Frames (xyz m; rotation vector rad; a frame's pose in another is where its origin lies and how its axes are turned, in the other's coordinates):
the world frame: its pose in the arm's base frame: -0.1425 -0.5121 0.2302 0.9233 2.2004 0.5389
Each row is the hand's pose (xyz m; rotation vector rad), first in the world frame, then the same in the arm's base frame.
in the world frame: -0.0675 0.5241 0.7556 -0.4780 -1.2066 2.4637
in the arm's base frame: 0.6793 -0.1330 0.0541 2.2026 -0.8998 0.8622
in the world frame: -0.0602 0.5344 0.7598 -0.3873 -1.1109 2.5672
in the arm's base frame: 0.6833 -0.1203 0.0542 2.3196 -0.9424 0.8607
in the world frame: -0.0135 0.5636 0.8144 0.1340 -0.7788 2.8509
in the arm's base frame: 0.7121 -0.0604 0.0142 2.8027 -1.0526 0.6586
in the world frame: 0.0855 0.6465 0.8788 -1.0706 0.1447 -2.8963
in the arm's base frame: 0.7457 0.0749 -0.0232 -2.4349 0.7964 -0.0119
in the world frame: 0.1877 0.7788 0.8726 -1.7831 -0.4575 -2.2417
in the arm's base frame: 0.7492 0.2376 0.0155 -1.8511 0.4597 0.5306
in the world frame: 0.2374 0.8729 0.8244 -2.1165 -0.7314 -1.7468
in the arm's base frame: 0.7318 0.3315 0.0828 -1.4953 0.2347 0.8091
